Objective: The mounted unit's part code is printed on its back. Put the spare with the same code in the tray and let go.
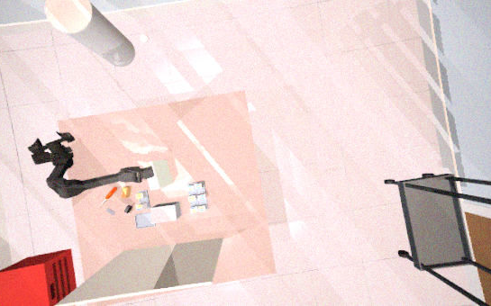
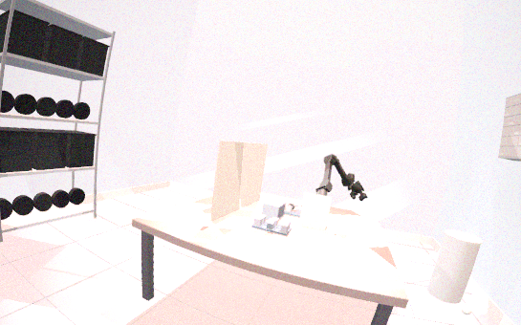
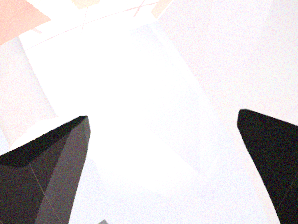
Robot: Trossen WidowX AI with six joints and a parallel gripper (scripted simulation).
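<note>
The mounted unit is 66 cm ahead of my gripper tip, 50 cm to the left of it and 12 cm below it. Round my gripper tip: beige board 90 cm ahead, 45 cm to the left, 5 cm above.
</note>
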